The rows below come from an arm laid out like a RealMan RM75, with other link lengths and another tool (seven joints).
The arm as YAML. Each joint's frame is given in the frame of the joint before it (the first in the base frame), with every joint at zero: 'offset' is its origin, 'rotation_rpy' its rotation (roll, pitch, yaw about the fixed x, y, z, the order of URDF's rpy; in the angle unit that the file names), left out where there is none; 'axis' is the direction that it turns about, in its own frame. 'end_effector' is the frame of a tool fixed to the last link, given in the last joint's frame.
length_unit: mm
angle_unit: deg
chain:
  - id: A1
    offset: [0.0, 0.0, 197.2]
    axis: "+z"
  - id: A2
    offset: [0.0, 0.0, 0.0]
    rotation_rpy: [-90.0, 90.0, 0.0]
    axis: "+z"
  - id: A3
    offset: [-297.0, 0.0, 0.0]
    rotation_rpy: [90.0, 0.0, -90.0]
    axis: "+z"
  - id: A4
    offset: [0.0, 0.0, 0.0]
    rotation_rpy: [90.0, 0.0, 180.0]
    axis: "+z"
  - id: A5
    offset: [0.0, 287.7, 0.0]
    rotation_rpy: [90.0, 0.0, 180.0]
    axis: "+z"
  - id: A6
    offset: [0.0, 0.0, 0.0]
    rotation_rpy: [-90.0, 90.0, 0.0]
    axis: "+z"
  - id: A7
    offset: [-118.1, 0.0, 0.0]
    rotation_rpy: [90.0, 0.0, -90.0]
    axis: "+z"
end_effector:
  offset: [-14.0, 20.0, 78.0]
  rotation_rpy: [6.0, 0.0, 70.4]
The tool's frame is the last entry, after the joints.
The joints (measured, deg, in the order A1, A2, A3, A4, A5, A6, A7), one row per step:
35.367, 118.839, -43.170, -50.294, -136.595, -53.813, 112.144
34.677, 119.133, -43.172, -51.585, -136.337, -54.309, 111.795
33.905, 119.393, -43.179, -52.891, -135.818, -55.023, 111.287
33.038, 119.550, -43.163, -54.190, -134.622, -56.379, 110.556
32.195, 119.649, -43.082, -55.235, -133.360, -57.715, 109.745
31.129, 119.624, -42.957, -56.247, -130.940, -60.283, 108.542
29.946, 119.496, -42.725, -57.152, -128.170, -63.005, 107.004
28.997, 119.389, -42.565, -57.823, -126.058, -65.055, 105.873
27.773, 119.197, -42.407, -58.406, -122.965, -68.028, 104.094
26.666, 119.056, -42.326, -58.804, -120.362, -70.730, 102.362
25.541, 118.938, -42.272, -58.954, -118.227, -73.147, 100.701
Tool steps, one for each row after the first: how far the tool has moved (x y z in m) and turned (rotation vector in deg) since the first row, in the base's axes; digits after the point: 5 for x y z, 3 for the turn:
-0.00018, -0.00270, 0.00321, 0.287, -0.120, 0.420
-0.00052, -0.00613, 0.00646, 0.465, -0.087, 0.958
-0.00220, -0.01085, 0.00973, 0.332, 0.540, 1.775
-0.00312, -0.01586, 0.01257, 0.150, 1.231, 2.544
-0.00628, -0.02391, 0.01486, -0.671, 3.019, 3.870
-0.00895, -0.03292, 0.01838, -1.398, 4.891, 5.484
-0.01078, -0.04014, 0.02139, -1.878, 6.292, 6.749
-0.01403, -0.05055, 0.02433, -2.750, 8.335, 8.810
-0.01661, -0.06066, 0.02607, -3.663, 9.972, 10.810
-0.01688, -0.07113, 0.02667, -4.584, 11.303, 12.474

